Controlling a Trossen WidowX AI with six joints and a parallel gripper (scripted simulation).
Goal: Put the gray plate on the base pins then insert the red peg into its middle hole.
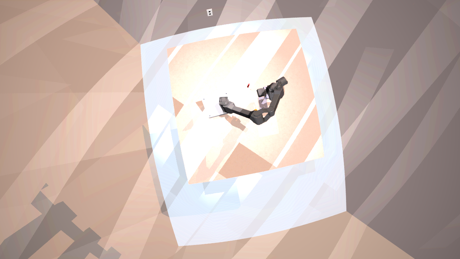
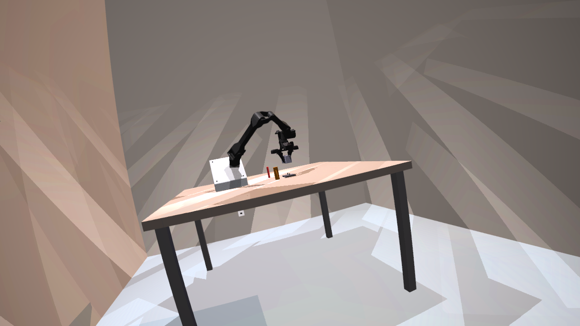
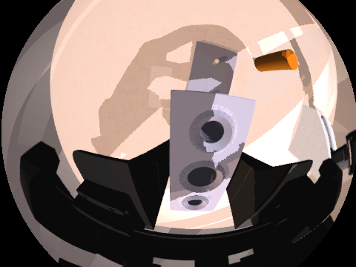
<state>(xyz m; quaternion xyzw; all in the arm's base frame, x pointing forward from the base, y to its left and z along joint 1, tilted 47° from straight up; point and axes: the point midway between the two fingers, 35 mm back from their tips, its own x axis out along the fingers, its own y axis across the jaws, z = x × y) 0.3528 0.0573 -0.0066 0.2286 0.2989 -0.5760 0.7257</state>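
My gripper tip is now 10 mm past the pin base, 70 mm to the left of it and 80 mm above it. Round my gripper tip: yellow-orange object: 100 mm behind, 140 mm to the right, 50 mm below; then gray plate: 30 mm above; then red peg: 130 mm behind, 90 mm to the left, 50 mm below.
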